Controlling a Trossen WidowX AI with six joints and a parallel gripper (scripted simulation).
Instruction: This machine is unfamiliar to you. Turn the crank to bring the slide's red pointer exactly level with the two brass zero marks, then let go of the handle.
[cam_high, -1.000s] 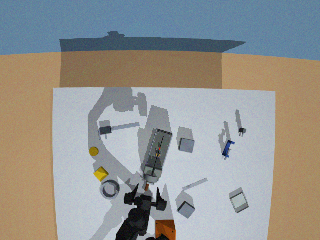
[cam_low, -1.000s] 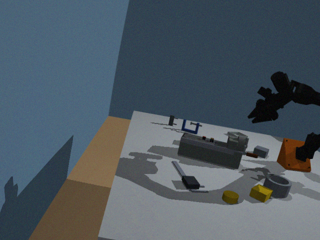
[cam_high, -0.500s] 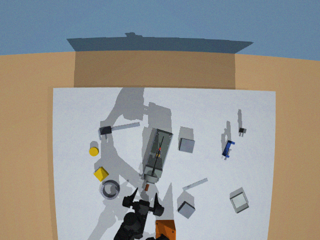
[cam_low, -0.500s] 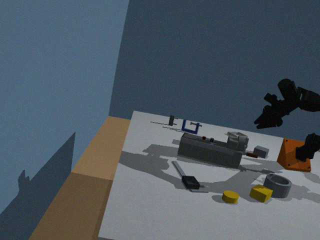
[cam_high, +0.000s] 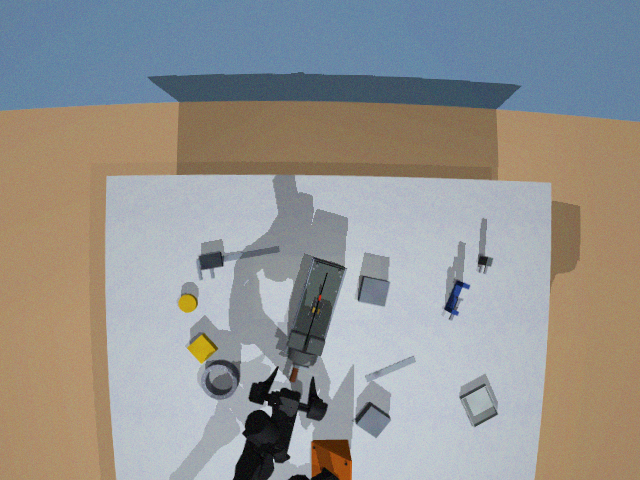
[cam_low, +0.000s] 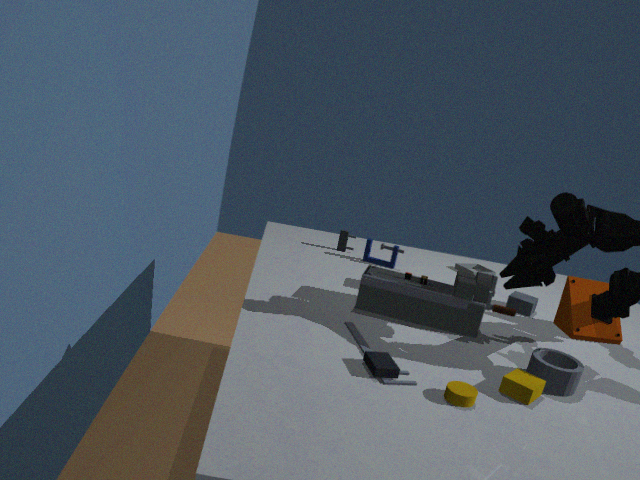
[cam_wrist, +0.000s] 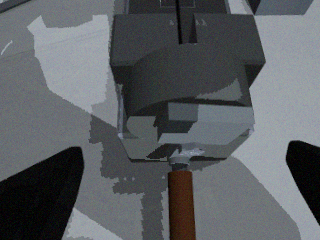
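Now: gripper tip 2 cm past the brown crank handle and 6 cm above it. From my gripper tip the other things lie so: flat grey bar: 27 cm to the right, 12 cm below; then red pointer: 19 cm ahead, 4 cm to the right, 4 cm below; then yellow block: 26 cm to the left, 11 cm below.
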